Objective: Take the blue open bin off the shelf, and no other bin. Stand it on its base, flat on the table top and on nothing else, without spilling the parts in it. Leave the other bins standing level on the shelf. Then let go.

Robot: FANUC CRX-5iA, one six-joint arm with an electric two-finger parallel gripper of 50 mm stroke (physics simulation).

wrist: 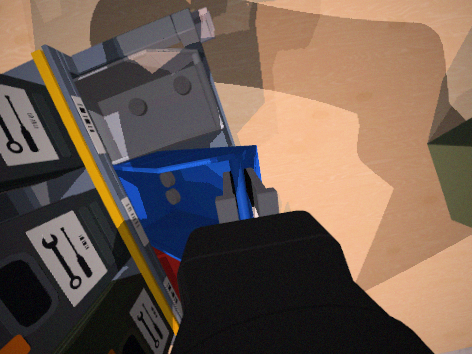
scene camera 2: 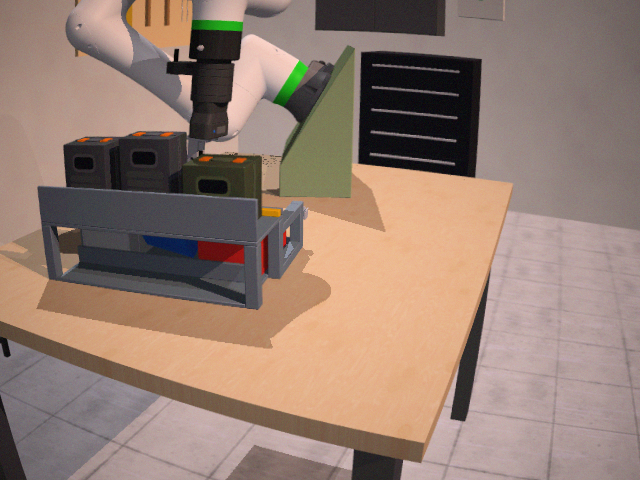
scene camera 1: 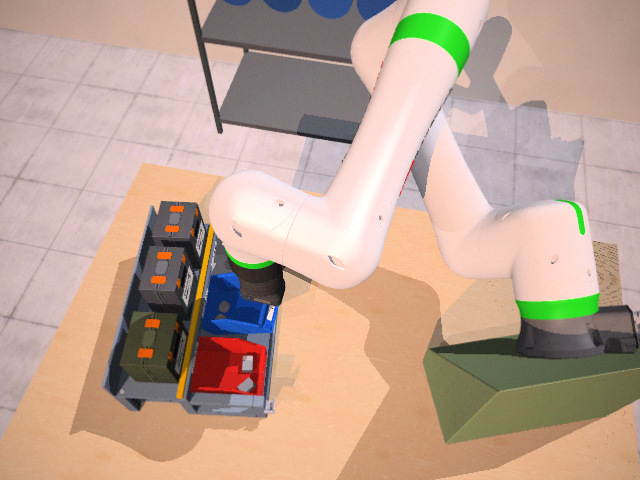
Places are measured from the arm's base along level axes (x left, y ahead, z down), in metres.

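Where they show: gripper, fingertip midpoint: (wrist: 239, 181); arm's base, origin of the base link: (scene camera 2: 315, 99) (scene camera 1: 563, 347).
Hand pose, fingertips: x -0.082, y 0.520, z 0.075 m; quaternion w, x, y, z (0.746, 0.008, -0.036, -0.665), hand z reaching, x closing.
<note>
Things, the pixels of their centre, and the offset from my fingertips. Level surfaces: height alone.
- blue bin, body centre: (wrist: 182, 199) (scene camera 2: 184, 200) (scene camera 1: 235, 303) dx +0.013, dy +0.070, dz +0.039 m
- red bin, body centre: (scene camera 2: 244, 237) (wrist: 207, 259) (scene camera 1: 219, 369) dx +0.132, dy +0.084, dz +0.090 m
- grey bin, body centre: (wrist: 149, 111) (scene camera 2: 127, 225) (scene camera 1: 238, 265) dx -0.100, dy +0.092, dz +0.090 m
- olive case, body centre: (scene camera 2: 222, 190) (wrist: 111, 348) (scene camera 1: 156, 347) dx +0.138, dy +0.180, dz -0.017 m
- table, its level: dz +0.134 m
The blue bin (scene camera 1: 240, 315) (scene camera 2: 173, 244) (wrist: 175, 220) is tilted, its front raised and its back low, behind the yellow strip. Its back is within the shelf (scene camera 1: 155, 388) (scene camera 2: 147, 212); whether it touches the shelf is unclear. Two round parts lie together toward its back. My gripper (wrist: 239, 181) is shut on its front wall; in both scene views the fingertips are largely hidden. The red bin (scene camera 1: 214, 364) (scene camera 2: 222, 251) (wrist: 167, 267), with light blocks inside, stands beside it. The grey bin (wrist: 160, 95) (scene camera 2: 105, 240), holding two round parts, stands on the other side.
Two dark cases (scene camera 1: 175, 235) (scene camera 1: 161, 284) and an olive case (scene camera 1: 149, 356) (scene camera 2: 222, 175) stand along the shelf's upper level. A green wedge (scene camera 1: 568, 408) (scene camera 2: 330, 139) (wrist: 455, 180) carries the arm's base on the table (scene camera 1: 330, 423) (scene camera 2: 387, 310) (wrist: 320, 145).
</note>
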